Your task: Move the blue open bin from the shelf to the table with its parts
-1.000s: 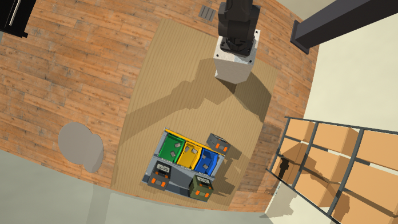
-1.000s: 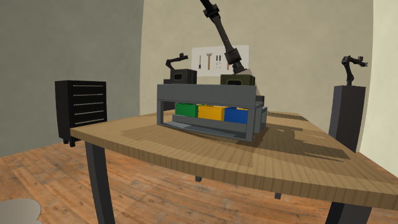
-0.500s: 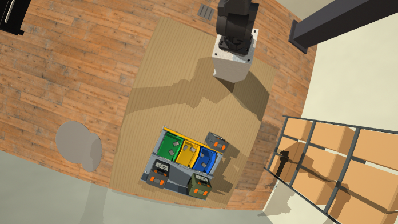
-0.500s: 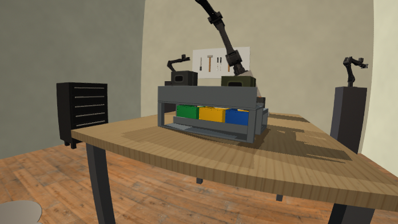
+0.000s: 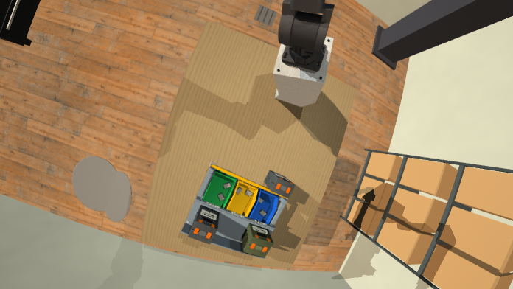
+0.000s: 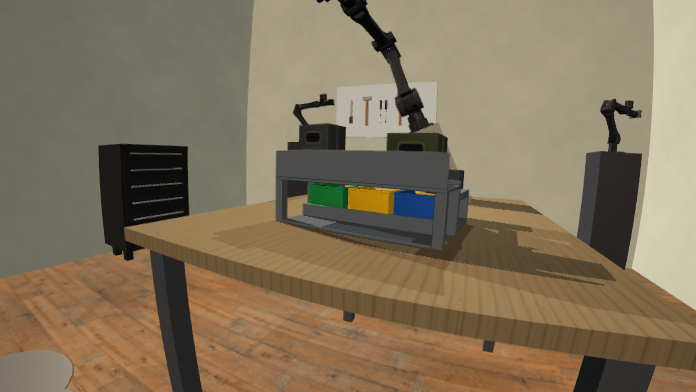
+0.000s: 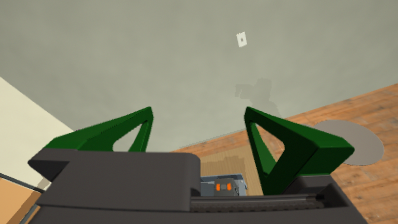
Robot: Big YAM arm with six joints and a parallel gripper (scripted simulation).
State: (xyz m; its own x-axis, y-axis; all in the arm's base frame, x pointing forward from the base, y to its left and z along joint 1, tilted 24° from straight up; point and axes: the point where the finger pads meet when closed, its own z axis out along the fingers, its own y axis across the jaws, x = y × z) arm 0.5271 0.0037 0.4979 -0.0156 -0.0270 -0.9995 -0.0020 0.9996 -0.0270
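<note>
Now: the yellow rod 60 mm behind my hand, 230 mm to the left of it and 660 mm below it. Also, from my hand: green bin 30 mm ahead, 110 mm to the left, 670 mm below; black case 120 mm ahead, 90 mm to the left, 550 mm below; olive case 150 mm ahead, 320 mm to the left, 570 mm below.
</note>
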